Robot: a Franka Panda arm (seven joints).
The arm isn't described. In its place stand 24 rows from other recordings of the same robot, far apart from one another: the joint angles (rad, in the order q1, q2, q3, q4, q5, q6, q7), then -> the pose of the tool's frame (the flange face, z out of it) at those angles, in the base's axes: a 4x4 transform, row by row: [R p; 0 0 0 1], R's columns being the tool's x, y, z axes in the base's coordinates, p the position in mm.
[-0.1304 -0.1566 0.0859 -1.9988 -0.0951 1.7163 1.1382] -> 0.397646, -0.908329, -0.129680, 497.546; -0.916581, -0.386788, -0.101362, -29.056; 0.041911, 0.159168, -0.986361, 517.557; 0, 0, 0, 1
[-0.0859 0.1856 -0.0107 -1.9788 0.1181 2.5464 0.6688] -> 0.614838, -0.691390, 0.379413, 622.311; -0.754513, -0.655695, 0.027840, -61.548; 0.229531, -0.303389, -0.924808, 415.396; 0, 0, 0, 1
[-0.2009 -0.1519 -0.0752 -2.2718 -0.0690 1.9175 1.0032] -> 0.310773, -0.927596, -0.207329, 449.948; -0.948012, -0.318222, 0.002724, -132.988; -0.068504, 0.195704, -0.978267, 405.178; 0, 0, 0, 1
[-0.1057 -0.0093 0.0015 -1.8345 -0.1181 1.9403 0.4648] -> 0.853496, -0.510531, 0.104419, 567.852; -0.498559, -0.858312, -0.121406, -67.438; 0.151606, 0.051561, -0.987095, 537.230; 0, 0, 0, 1
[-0.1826 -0.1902 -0.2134 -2.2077 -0.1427 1.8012 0.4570] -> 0.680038, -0.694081, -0.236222, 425.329; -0.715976, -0.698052, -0.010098, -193.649; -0.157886, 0.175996, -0.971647, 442.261; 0, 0, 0, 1
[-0.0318 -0.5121 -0.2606 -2.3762 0.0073 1.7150 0.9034] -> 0.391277, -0.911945, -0.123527, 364.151; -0.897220, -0.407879, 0.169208, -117.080; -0.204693, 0.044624, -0.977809, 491.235; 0, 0, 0, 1
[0.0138 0.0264 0.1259 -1.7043 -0.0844 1.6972 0.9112] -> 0.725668, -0.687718, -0.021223, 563.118; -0.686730, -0.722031, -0.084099, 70.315; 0.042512, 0.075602, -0.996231, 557.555; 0, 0, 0, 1
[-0.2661 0.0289 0.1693 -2.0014 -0.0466 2.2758 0.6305] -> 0.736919, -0.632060, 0.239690, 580.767; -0.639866, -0.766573, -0.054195, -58.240; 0.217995, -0.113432, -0.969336, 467.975; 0, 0, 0, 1
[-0.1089 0.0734 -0.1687 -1.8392 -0.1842 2.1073 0.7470] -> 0.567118, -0.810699, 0.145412, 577.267; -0.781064, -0.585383, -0.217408, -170.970; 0.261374, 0.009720, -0.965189, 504.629; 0, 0, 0, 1
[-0.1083 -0.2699 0.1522 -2.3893 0.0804 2.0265 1.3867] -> 0.178640, -0.979282, -0.095364, 443.332; -0.982883, -0.182050, 0.028272, 24.939; -0.045047, 0.088681, -0.995041, 413.580; 0, 0, 0, 1
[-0.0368 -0.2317 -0.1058 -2.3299 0.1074 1.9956 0.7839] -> 0.557171, -0.826231, -0.083080, 454.088; -0.815237, -0.563285, 0.134535, -59.445; -0.157955, -0.007229, -0.987420, 421.941; 0, 0, 0, 1
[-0.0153 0.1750 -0.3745 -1.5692 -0.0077 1.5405 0.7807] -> 0.380591, -0.902181, -0.203028, 552.179; -0.920831, -0.389909, 0.006441, -210.914; -0.084974, 0.184503, -0.979152, 528.938; 0, 0, 0, 1
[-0.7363 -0.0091 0.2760 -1.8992 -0.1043 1.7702 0.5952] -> 0.512500, -0.845057, -0.152390, 484.297; -0.857589, -0.512693, -0.041077, -249.857; -0.043417, 0.151740, -0.987466, 491.056; 0, 0, 0, 1
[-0.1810 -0.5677 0.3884 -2.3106 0.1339 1.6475 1.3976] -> 0.291110, -0.949664, -0.115727, 364.382; -0.955320, -0.282089, -0.088256, 109.814; 0.051168, 0.136248, -0.989352, 525.525; 0, 0, 0, 1
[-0.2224 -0.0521 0.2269 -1.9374 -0.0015 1.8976 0.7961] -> 0.702785, -0.711317, 0.011022, 546.145; -0.711198, -0.702870, -0.013089, 4.211; 0.017057, 0.001360, -0.999854, 505.885; 0, 0, 0, 1
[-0.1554 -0.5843 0.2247 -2.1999 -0.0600 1.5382 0.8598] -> 0.677058, -0.731257, -0.082797, 363.278; -0.731505, -0.656397, -0.184508, 37.025; 0.080575, 0.185489, -0.979337, 588.649; 0, 0, 0, 1
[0.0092 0.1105 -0.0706 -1.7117 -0.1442 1.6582 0.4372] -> 0.882172, -0.439438, -0.169314, 576.993; -0.462944, -0.875151, -0.140690, -48.133; -0.086351, 0.202495, -0.975469, 503.682; 0, 0, 0, 1
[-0.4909 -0.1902 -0.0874 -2.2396 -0.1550 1.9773 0.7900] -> 0.269924, -0.954714, -0.125145, 396.542; -0.962341, -0.263129, -0.068288, -271.801; 0.032266, 0.138865, -0.989786, 442.378; 0, 0, 0, 1
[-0.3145 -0.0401 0.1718 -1.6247 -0.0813 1.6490 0.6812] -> 0.679524, -0.731902, 0.050669, 543.286; -0.726139, -0.680817, -0.095967, -84.277; 0.104735, 0.028419, -0.994094, 628.184; 0, 0, 0, 1
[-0.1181 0.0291 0.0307 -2.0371 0.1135 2.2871 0.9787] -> 0.421238, -0.877793, 0.228116, 576.098; -0.906204, -0.417557, 0.066629, -47.987; 0.036765, -0.234787, -0.971351, 451.520; 0, 0, 0, 1
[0.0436 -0.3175 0.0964 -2.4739 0.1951 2.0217 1.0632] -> 0.503906, -0.851568, -0.144604, 413.270; -0.844094, -0.521003, 0.126730, 69.525; -0.183259, 0.058199, -0.981341, 397.602; 0, 0, 0, 1
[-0.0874 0.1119 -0.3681 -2.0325 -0.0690 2.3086 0.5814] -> 0.538057, -0.835061, 0.114746, 529.686; -0.820308, -0.550068, -0.156590, -256.093; 0.193880, -0.009873, -0.980976, 411.959; 0, 0, 0, 1
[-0.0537 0.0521 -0.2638 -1.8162 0.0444 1.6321 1.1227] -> 0.107571, -0.971613, -0.210704, 525.033; -0.986096, -0.131272, 0.101897, -165.398; -0.126664, 0.196813, -0.972225, 486.976; 0, 0, 0, 1
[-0.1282 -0.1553 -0.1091 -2.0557 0.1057 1.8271 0.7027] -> 0.563517, -0.825005, -0.042616, 490.298; -0.815289, -0.563718, 0.132386, -111.964; -0.133242, -0.039857, -0.990282, 498.664; 0, 0, 0, 1
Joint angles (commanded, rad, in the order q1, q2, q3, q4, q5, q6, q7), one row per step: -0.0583, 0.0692, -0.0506, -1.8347, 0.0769, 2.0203, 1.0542; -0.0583, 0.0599, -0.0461, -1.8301, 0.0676, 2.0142, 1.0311; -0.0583, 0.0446, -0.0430, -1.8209, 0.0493, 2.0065, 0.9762; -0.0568, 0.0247, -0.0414, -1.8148, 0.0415, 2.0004, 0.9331; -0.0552, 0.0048, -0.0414, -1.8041, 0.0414, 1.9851, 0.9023; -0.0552, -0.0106, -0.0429, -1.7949, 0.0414, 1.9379, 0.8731; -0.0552, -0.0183, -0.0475, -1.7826, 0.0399, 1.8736, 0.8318; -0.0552, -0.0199, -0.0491, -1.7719, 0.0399, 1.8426, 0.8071; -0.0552, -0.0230, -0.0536, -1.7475, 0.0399, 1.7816, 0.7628; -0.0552, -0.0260, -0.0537, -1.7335, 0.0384, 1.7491, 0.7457
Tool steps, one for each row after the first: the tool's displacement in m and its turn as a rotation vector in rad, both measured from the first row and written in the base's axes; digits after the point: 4 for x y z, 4 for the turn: -0.0013, 0.0022, 0.0071, -0.0116, -0.0080, 0.0308; -0.0035, 0.0031, 0.0198, -0.0373, -0.0250, 0.0942; -0.0071, 0.0047, 0.0339, -0.0527, -0.0454, 0.1421; -0.0113, 0.0059, 0.0493, -0.0590, -0.0617, 0.1744; -0.0182, 0.0058, 0.0578, -0.0578, -0.0408, 0.2042; -0.0251, 0.0040, 0.0618, -0.0543, 0.0011, 0.2446; -0.0276, 0.0035, 0.0649, -0.0524, 0.0182, 0.2693; -0.0326, 0.0016, 0.0727, -0.0478, 0.0486, 0.3122; -0.0356, 0.0019, 0.0782, -0.0463, 0.0631, 0.3310
